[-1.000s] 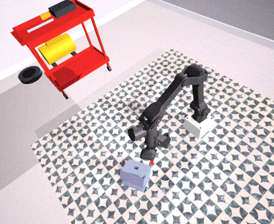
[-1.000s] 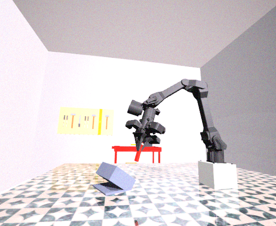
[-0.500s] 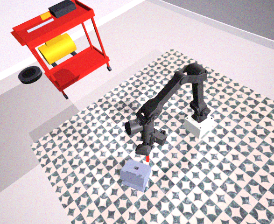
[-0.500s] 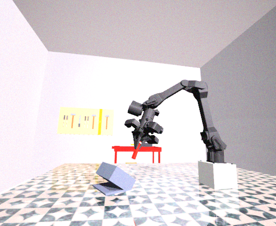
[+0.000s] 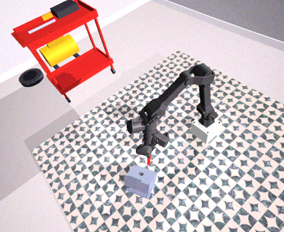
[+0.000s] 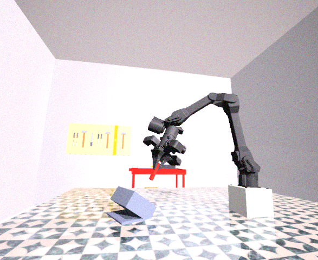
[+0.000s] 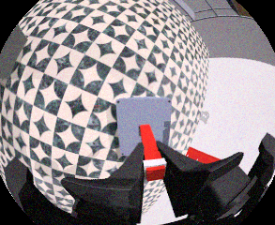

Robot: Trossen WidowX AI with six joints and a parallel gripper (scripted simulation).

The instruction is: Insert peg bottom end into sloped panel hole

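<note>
My gripper tip is now 120 mm above the sloped panel, 80 mm short of it and 20 mm to the right of it. Also, from my gripper tip: red peg (10 mm behind, 10 mm above).
</note>
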